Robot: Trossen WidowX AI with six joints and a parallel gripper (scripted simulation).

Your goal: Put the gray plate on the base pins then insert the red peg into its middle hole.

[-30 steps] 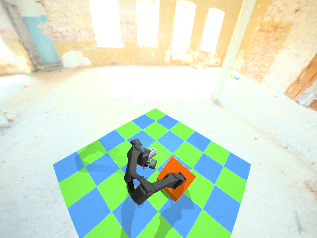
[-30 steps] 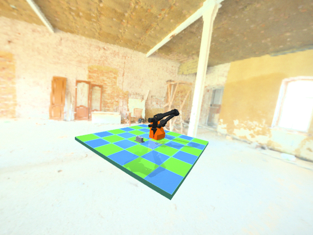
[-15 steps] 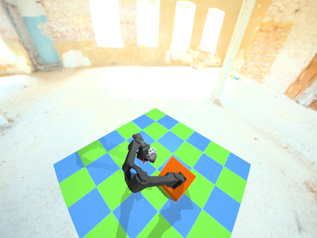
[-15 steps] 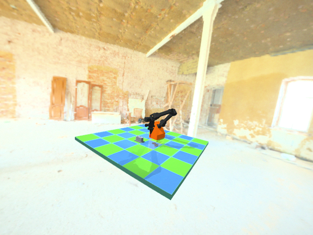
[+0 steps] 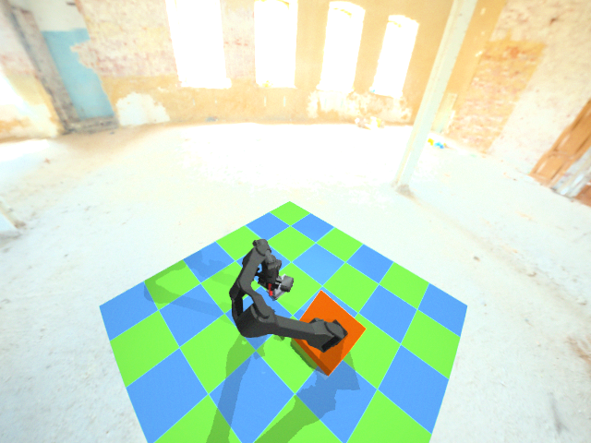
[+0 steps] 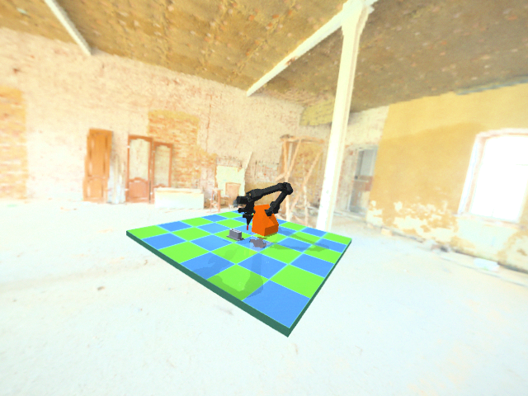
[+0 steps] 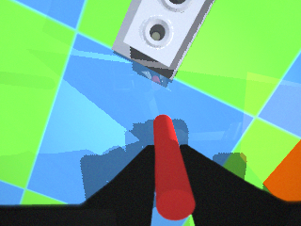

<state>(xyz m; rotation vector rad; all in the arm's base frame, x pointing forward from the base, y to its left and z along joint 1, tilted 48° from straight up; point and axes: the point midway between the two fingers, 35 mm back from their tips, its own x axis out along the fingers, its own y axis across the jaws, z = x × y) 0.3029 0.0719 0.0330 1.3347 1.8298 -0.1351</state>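
Right now my gripper tip is 8 cm to the left of the gray plate, 7 cm above it and 4 cm short of it. Round my gripper tip: red peg right at my gripper tip; then gray base 11 cm below, 8 cm to the right, 4 cm ahead.
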